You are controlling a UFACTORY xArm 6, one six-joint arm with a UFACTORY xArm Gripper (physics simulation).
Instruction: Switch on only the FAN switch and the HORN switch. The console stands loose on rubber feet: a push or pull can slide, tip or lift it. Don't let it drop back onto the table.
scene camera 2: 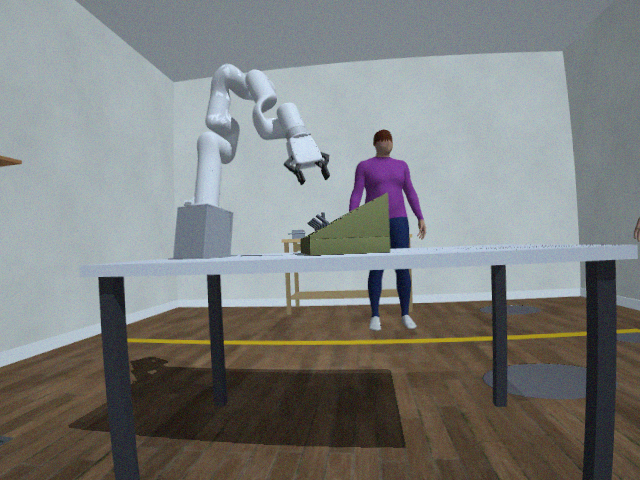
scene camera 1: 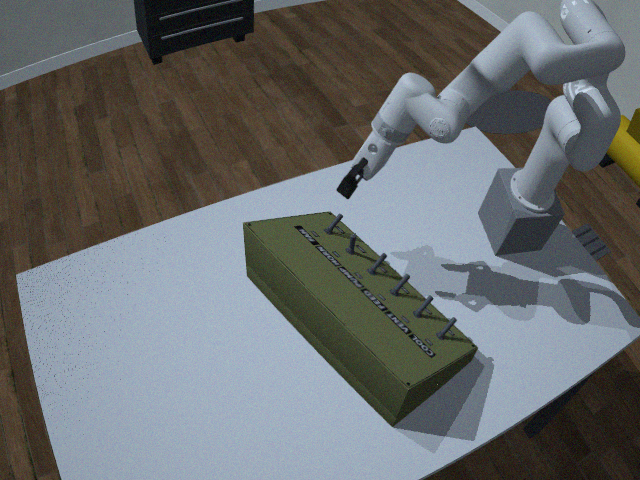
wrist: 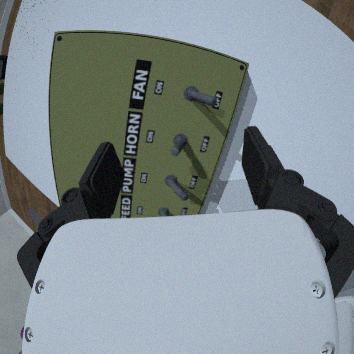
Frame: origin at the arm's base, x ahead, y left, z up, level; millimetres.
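Seen in the pictures: gripper, fingertip midpoint: point(scene camera 2: 315, 180) point(scene camera 1: 352, 185) point(wrist: 178, 150); arm's base, origin of the base link: point(scene camera 2: 205, 209) point(scene camera 1: 532, 191).
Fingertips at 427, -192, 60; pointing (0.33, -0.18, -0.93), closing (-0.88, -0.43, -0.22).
Note:
Pixels of each thing's top centre, then the offset from my fingertips to it, as dx, dy, dz.
- FAN lever, middle of its top: point(wrist: 199, 97) point(scene camera 1: 335, 217) +16, -25, -113
- HORN lever, middle of its top: point(wrist: 173, 151) point(scene camera 1: 353, 235) +22, +48, -101
- PUMP lever, middle of its top: point(wrist: 174, 195) point(scene camera 1: 379, 257) +1, +118, -113
The olive wedge console point(scene camera 1: 305, 279) point(scene camera 2: 361, 227) point(wrist: 90, 90) sits flat on the table. The FAN lever point(scene camera 1: 334, 224) point(wrist: 202, 97) leans toward its OFF label. The HORN lever point(scene camera 1: 352, 244) point(wrist: 178, 144) tilts the other way, toward ON. The PUMP lever point(scene camera 1: 377, 264) point(wrist: 177, 188) leans toward OFF, and the FEED, VENT and COOL levers lean like it in scene camera 1. My gripper point(scene camera 1: 346, 193) point(scene camera 2: 314, 179) point(wrist: 178, 150) is open and empty, above the console's FAN end and clear of the levers. The wrist view hides the lower part of the console.
The white table point(scene camera 1: 155, 335) point(scene camera 2: 465, 254) carries the console and the arm's grey base block point(scene camera 1: 516, 222) point(scene camera 2: 204, 232). A person in a purple top point(scene camera 2: 383, 178) stands behind the table. A dark drawer cabinet point(scene camera 1: 196, 28) stands on the floor beyond it.

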